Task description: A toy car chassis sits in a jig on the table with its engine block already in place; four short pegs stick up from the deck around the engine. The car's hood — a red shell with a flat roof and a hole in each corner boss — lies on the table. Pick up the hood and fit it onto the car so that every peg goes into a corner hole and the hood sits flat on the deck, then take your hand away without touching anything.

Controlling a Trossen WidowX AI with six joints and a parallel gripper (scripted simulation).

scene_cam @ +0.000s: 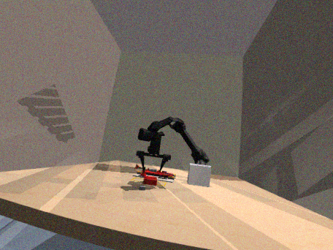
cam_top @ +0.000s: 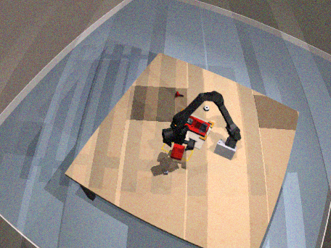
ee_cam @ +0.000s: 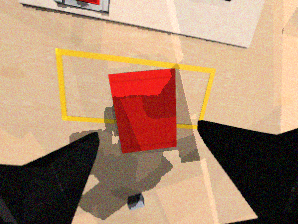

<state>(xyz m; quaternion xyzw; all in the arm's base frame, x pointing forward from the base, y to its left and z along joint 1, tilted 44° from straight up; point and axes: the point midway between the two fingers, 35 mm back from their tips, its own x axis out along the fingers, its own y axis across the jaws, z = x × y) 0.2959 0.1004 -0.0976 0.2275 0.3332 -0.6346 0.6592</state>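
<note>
Right now the red hood is 5 cm below my gripper tip. The rest, counted from my gripper tip: dark wheel: 4 cm behind, 42 cm to the right, 5 cm below.
</note>
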